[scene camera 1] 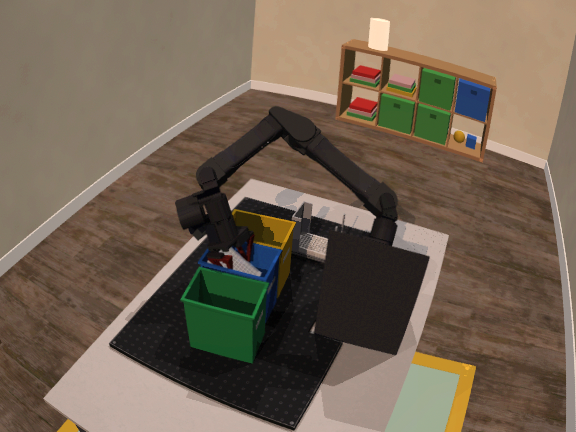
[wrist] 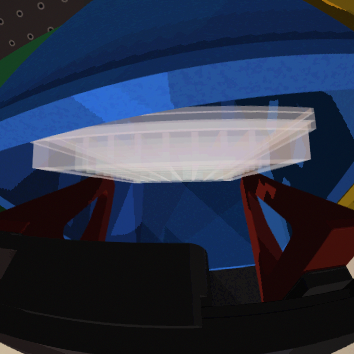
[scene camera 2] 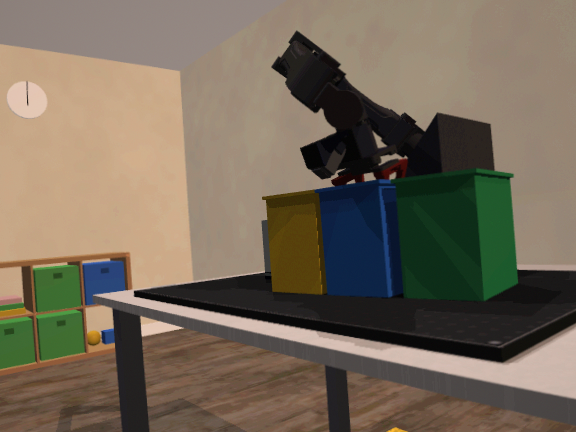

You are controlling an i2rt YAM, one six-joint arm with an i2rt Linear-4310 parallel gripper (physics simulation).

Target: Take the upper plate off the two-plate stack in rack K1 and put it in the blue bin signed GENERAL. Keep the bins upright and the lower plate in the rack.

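Places are measured from the arm's base along level axes (x ahead, y left, z up), in metres.
Where they show: gripper, fingertip midpoint: (scene camera 1: 239, 270) (wrist: 176, 176); arm's base, link origin: (scene camera 1: 377, 251) (scene camera 2: 433, 162).
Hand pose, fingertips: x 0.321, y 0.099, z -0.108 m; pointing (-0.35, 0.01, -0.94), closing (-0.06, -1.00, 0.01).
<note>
Each offset is from my fingertips to the centre of the thing. "spot": to the spot under its first point.
A clear, whitish well plate {0.001 m right, 0.014 m ahead, 0.001 m up} (scene camera 1: 244, 263) (wrist: 175, 147) is between the red fingertips of my gripper (scene camera 1: 235, 255) (scene camera 2: 372, 178) (wrist: 176, 176), which is shut on it across its width. The plate is tilted, at the mouth of the blue bin {0.004 m right, 0.000 m ahead, 0.048 m down} (scene camera 1: 271, 300) (scene camera 2: 355, 240) (wrist: 200, 75); in the wrist view its far side is close to the bin's near-top rim. Whether they touch is unclear. The blue bin stands upright; its sign is not readable. Another plate {0.335 m right, 0.088 m back, 0.112 m down} (scene camera 1: 314, 244) lies beside an upright grey part {spot: 0.377 m right, 0.025 m back, 0.065 m down} (scene camera 1: 303, 220) past the yellow bin. The rack's label is not visible. The held plate is hidden in scene camera 2.
A green bin {0.131 m left, 0.030 m back, 0.049 m down} (scene camera 1: 222, 325) (scene camera 2: 445, 240) and a yellow bin {0.135 m right, 0.018 m ahead, 0.049 m down} (scene camera 1: 286, 265) (scene camera 2: 295, 245) stand upright on either side of the blue one, on a black perforated board (scene camera 1: 165, 345) (scene camera 2: 320, 320). A large dark panel (scene camera 1: 372, 295) (scene camera 2: 467, 145) stands near the arm's base.
</note>
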